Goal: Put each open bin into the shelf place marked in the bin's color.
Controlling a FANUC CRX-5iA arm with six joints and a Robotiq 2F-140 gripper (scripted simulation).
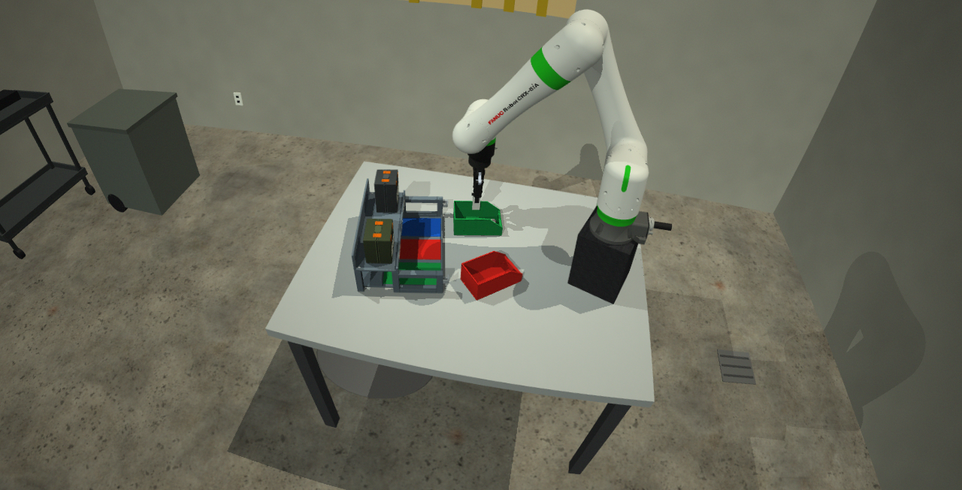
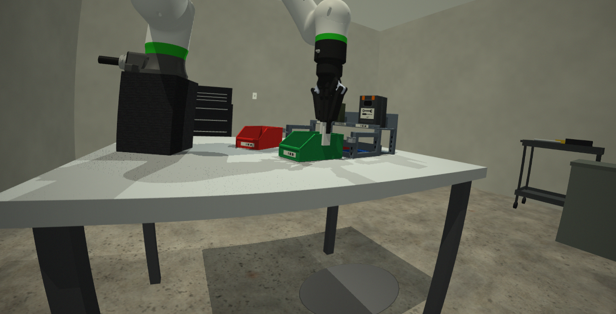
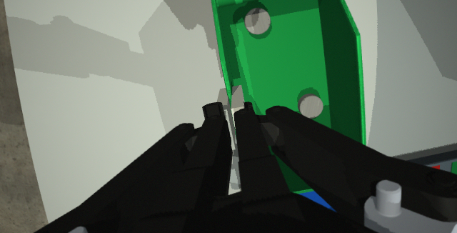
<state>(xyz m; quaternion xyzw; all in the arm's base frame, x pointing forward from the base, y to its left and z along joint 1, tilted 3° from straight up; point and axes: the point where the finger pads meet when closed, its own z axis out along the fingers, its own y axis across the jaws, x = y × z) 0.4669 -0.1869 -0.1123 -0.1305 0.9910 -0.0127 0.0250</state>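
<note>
My gripper is now 2 cm past the green bin, 5 cm to the right of it and 4 cm above it. Also, from my hand: red bin 11 cm behind, 29 cm to the left, 4 cm below.
</note>
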